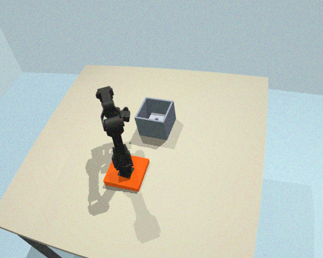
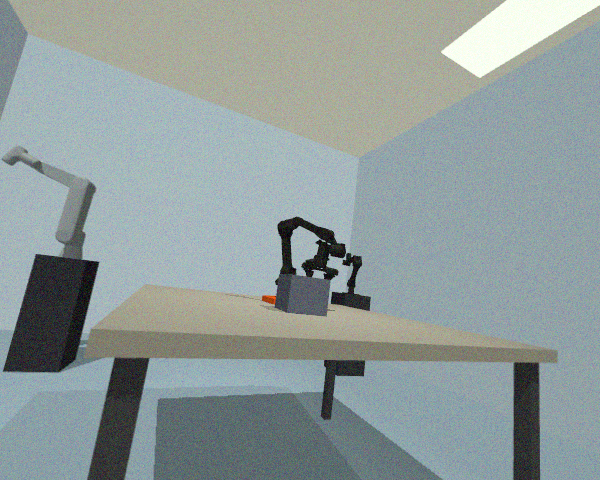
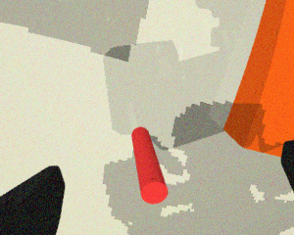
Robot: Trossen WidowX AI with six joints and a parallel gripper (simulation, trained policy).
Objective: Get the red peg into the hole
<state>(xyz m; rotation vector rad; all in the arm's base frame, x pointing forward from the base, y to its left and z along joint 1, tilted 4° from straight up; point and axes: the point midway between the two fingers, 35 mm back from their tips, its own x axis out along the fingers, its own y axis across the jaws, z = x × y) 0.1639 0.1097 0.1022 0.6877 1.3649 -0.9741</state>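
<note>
Right now the red peg is 1 cm behind my gripper tip, 3 cm to the left of it and 7 cm below it. Also, from my gripper tip: plate (18 cm ahead, 13 cm to the right, 6 cm below).
</note>
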